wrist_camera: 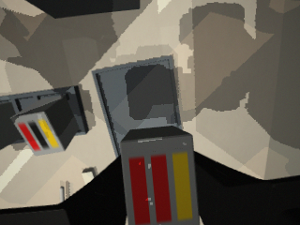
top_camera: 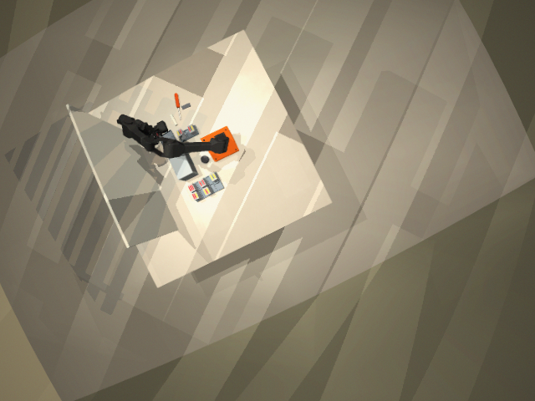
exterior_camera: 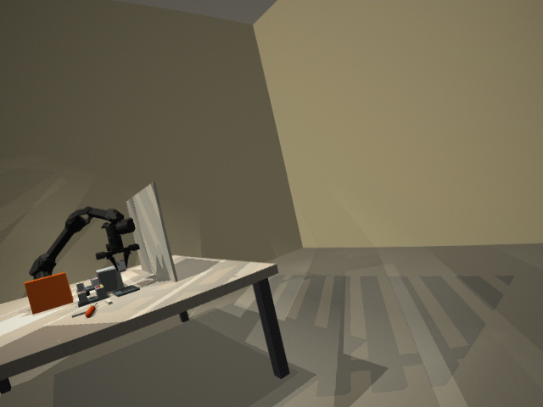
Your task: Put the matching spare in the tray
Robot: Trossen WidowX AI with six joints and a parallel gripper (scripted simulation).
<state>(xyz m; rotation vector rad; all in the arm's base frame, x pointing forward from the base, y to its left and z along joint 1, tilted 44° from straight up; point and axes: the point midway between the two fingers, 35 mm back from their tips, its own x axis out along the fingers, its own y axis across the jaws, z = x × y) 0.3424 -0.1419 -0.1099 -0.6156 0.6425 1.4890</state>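
Now: the flat dark tray 10 cm below my gripper tip, 1 cm to the left of it and 1 cm behind it. The rest, counted from my gripper tip: dark holder: 38 cm to the left, 11 cm behind, 9 cm below; then grey mounted unit: 22 cm to the left, 5 cm below, 5 cm behind.
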